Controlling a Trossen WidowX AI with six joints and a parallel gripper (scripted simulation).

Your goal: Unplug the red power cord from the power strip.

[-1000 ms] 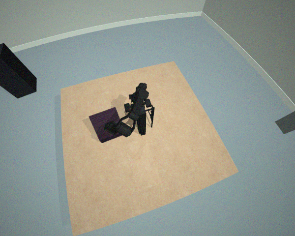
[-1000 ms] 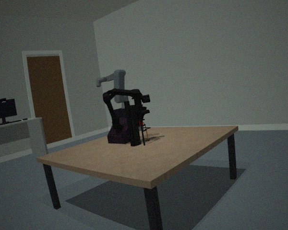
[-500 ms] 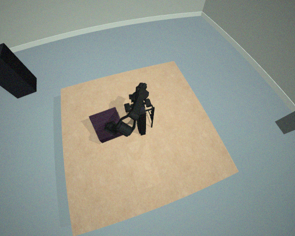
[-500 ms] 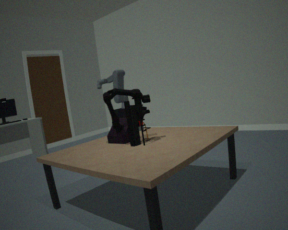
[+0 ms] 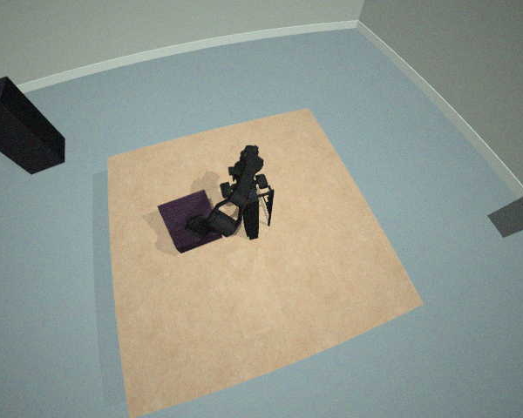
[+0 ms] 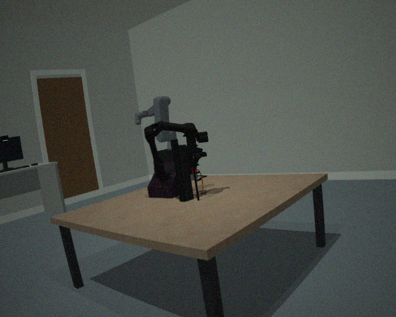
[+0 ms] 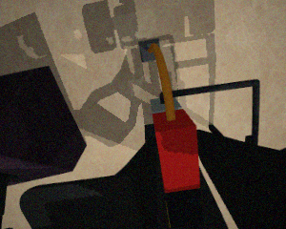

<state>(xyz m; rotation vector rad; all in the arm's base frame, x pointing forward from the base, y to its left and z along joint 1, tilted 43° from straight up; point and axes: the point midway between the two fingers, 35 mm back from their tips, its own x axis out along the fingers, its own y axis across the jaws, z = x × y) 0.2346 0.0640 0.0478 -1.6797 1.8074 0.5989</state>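
Now: gripper tip 30 mm to the left of the red plug.
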